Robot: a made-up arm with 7 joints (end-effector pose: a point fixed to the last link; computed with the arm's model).
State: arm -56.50 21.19 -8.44 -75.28 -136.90 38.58 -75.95
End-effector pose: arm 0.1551 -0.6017 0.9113 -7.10 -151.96 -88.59
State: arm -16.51 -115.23 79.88 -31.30 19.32 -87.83 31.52
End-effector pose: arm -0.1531 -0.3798 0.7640 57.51 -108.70 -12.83
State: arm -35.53 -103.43 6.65 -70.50 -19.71 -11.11 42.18
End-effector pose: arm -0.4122 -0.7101 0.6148 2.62 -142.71 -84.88
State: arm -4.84 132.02 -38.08 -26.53 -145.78 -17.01 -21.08
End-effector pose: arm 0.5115 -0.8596 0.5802 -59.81 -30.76 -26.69
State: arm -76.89 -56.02 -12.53 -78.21 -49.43 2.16 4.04
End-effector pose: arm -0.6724 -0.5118 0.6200 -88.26 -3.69 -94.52
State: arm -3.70 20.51 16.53 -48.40 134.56 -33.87 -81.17
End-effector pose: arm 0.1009 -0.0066 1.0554 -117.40 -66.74 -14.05
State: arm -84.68 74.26 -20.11 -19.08 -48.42 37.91 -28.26
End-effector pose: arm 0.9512 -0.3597 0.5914 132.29 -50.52 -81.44
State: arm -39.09 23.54 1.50 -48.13 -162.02 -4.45 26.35
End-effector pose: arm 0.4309 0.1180 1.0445 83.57 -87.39 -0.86
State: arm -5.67 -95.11 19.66 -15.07 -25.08 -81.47 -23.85
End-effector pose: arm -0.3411 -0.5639 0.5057 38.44 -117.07 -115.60
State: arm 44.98 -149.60 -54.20 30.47 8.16 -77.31 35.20
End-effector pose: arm 0.0119 -0.5071 1.0616 -151.42 25.93 49.03
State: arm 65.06 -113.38 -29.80 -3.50 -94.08 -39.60 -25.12
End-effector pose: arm -0.5277 -0.2673 0.4242 -4.69 -90.18 -148.17
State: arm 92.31 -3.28 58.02 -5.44 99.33 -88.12 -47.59
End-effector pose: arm 0.1395 0.3284 0.2339 -171.35 -40.93 28.56
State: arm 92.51 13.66 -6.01 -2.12 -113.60 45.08 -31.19
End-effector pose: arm 0.3839 0.1913 -0.5565 -8.38 -8.68 85.66
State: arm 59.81 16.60 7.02 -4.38 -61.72 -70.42 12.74
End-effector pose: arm -0.1055 0.2883 -0.0542 -18.25 74.81 -27.52
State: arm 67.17 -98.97 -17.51 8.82 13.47 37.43 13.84
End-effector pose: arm -0.8672 -0.0127 0.5935 -34.90 92.27 -43.07
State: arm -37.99 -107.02 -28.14 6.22 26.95 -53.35 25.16
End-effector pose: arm -0.5231 -0.8054 0.4012 -72.64 79.94 45.22
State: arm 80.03 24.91 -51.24 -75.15 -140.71 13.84 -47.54
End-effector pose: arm 0.1717 0.5846 -0.1317 3.81 -75.57 153.94
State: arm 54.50 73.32 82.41 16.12 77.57 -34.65 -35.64
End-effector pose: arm 0.5402 0.0580 0.8922 -147.41 -34.91 -6.43
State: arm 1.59 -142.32 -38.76 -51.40 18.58 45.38 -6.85
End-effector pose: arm -0.2984 -0.9110 0.7403 -16.47 154.17 64.55
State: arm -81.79 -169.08 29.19 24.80 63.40 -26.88 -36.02
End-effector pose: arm -0.1357 -0.9172 -0.3138 -44.24 60.57 43.07
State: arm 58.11 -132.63 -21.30 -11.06 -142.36 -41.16 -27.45
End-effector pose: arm -0.6445 -0.1077 0.6027 -63.74 -32.02 -158.13
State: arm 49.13 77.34 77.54 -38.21 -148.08 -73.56 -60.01
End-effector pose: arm 0.3909 -0.2312 0.2009 -29.32 -24.39 -50.98
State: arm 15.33 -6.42 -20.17 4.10 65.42 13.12 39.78
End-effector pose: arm -0.0224 0.7655 0.3612 53.43 97.22 -130.50
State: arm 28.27 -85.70 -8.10 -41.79 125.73 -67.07 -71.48
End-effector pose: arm -0.1196 0.0562 0.9353 -27.42 -123.63 55.32
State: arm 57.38 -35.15 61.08 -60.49 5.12 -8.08 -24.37
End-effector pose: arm -0.2722 0.6948 0.2460 109.20 53.30 -40.28
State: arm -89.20 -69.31 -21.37 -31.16 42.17 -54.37 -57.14
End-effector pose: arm -0.5130 -0.3992 0.0036 -3.10 -27.82 -158.72
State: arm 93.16 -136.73 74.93 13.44 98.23 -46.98 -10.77
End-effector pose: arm -0.5288 0.1256 0.2991 19.17 46.69 130.23
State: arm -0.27 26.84 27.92 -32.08 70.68 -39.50 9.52
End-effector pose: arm 0.2751 0.1066 0.9419 -85.65 -103.08 -27.76
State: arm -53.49 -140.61 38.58 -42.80 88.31 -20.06 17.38
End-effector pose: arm -0.3573 -0.6413 0.5308 -111.06 122.44 -39.54
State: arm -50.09 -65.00 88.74 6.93 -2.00 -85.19 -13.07
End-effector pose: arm -0.2182 -0.4994 0.7188 1.75 -107.17 -68.25
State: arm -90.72 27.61 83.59 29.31 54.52 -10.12 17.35
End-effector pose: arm 0.7142 -0.4780 0.7612 43.66 -81.62 -33.00
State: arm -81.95 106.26 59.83 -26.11 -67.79 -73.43 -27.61
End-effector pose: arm 0.7630 -0.2903 0.4126 164.99 -0.02 -65.38
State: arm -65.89 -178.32 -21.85 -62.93 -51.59 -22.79 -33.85
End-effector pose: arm 0.1428 -0.6011 -0.4059 26.84 -25.40 -102.00
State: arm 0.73 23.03 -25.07 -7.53 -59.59 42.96 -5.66
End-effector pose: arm 0.3514 0.7295 0.5881 92.13 -24.40 21.52
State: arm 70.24 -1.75 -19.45 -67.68 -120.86 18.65 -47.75
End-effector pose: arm 0.1219 0.6656 -0.0344 29.70 -72.37 107.02
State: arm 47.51 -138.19 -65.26 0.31 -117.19 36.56 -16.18
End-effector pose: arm -0.5106 -0.6070 0.9344 -85.09 -47.62 -78.44
